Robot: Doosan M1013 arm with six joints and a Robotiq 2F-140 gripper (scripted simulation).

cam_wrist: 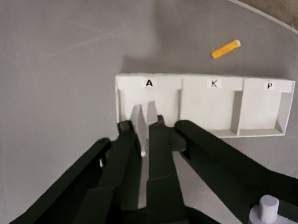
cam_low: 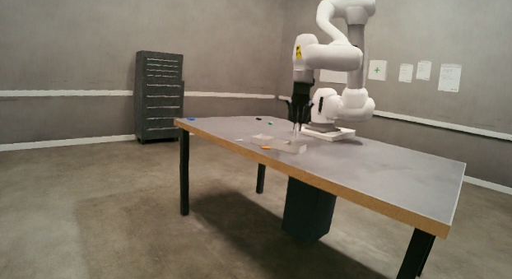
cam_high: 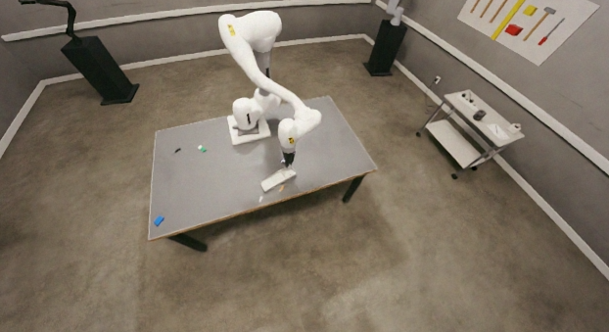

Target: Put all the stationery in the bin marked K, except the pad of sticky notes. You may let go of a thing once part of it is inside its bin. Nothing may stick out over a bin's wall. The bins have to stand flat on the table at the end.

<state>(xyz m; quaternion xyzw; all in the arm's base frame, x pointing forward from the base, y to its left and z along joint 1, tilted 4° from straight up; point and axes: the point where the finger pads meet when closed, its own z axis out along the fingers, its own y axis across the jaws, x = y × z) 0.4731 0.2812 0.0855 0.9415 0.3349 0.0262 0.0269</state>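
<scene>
Now: hand 320 mm past the green block, 650 mm to the left of it and 90 mm above it. The rest, counted from my hand: orange piece 120 mm ahead, 60 mm to the right, 90 mm below; then white piece 170 mm ahead, 210 mm to the right, 90 mm below; then bin 40 mm ahead, 80 mm to the right, 80 mm below.
</scene>
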